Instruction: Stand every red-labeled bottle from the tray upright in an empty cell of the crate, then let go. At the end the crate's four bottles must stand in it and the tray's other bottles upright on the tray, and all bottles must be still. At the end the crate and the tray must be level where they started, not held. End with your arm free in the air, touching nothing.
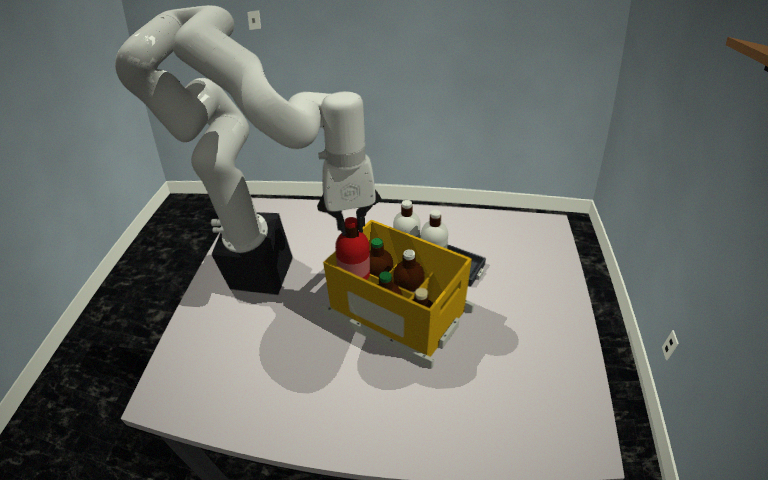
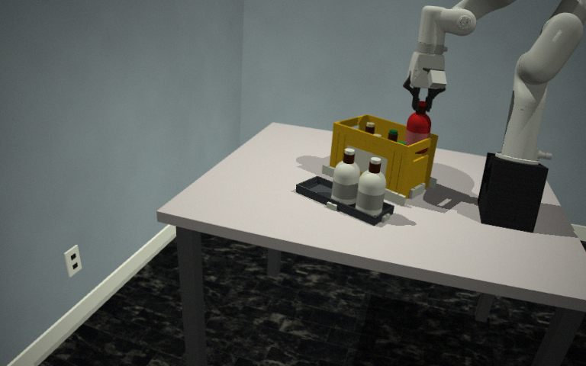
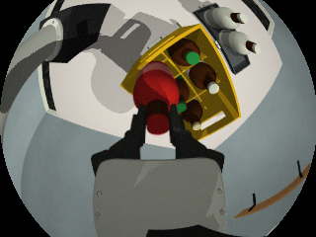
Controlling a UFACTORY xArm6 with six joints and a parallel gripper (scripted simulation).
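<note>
Right now the red-labeled bottle is 7 cm below my hand. Round my hand: crate: 10 cm ahead, 1 cm to the right, 19 cm below.
</note>
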